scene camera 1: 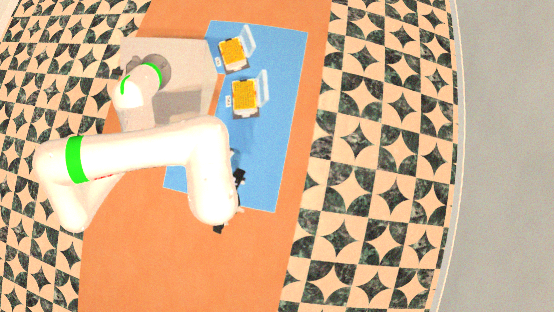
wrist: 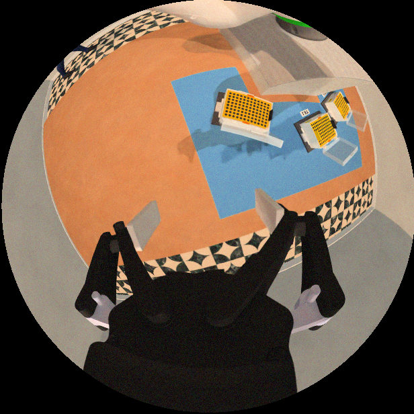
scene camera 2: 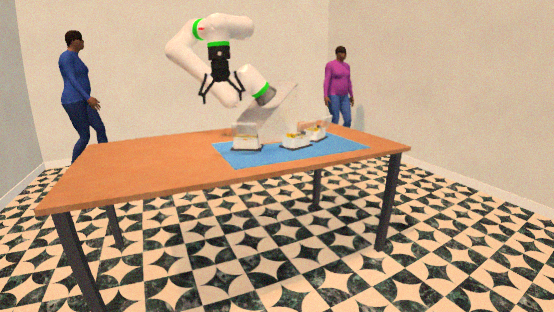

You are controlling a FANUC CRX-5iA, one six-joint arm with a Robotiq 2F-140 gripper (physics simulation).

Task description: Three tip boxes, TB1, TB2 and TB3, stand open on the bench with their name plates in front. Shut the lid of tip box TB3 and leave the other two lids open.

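Frame: origin at the arm's base, x left, y back, z up, level; metres.
Seen in the pictures: gripper, fingertip midpoint: (scene camera 2: 223, 110); arm's base, origin of the base link: (scene camera 1: 154, 71) (scene camera 2: 267, 97).
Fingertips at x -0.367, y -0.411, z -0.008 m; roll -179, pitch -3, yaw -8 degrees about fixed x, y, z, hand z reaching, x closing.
Observation:
Offsets run from my fingertips to a thing's top centre. "spot": to the spot under its first point. Level surfaces: height alone.
The middle tip box (scene camera 1: 245, 95) (scene camera 2: 296, 140) (wrist: 324, 131) appears to be TB3; its name plate @(spot: dz -0.224, dx +0.377, dy +0.143 m) (scene camera 1: 228, 101) (wrist: 304, 113) is small and blurred. It holds yellow tips, and its clear lid @(spot: dz -0.128, dx +0.425, dy +0.012 m) (scene camera 1: 263, 88) (wrist: 341, 151) stands open. The far tip box @(dz -0.160, dx +0.573, dy +0.197 m) (scene camera 1: 233, 52) (scene camera 2: 316, 133) (wrist: 339, 105), apparently TB1, has its lid @(spot: dz -0.124, dx +0.620, dy +0.127 m) (scene camera 1: 248, 40) (wrist: 358, 120) open. The third tip box @(dz -0.160, dx +0.153, dy +0.160 m) (scene camera 2: 247, 143) (wrist: 247, 108), apparently TB2, has its lid (scene camera 2: 245, 128) open; the arm hides it in scene camera 1. My gripper (scene camera 2: 222, 97) (wrist: 205, 205) is open and empty, high above the bench, away from TB3.
The blue mat @(dz -0.225 m) (scene camera 1: 270, 150) (scene camera 2: 260, 160) (wrist: 240, 185) lies on the orange bench @(dz -0.229 m) (scene camera 1: 190, 260) (scene camera 2: 125, 165) (wrist: 110, 130). The arm's pale pedestal (scene camera 1: 180, 55) stands beside the mat. Two people (scene camera 2: 75, 75) (scene camera 2: 339, 80) stand behind the bench in scene camera 2.

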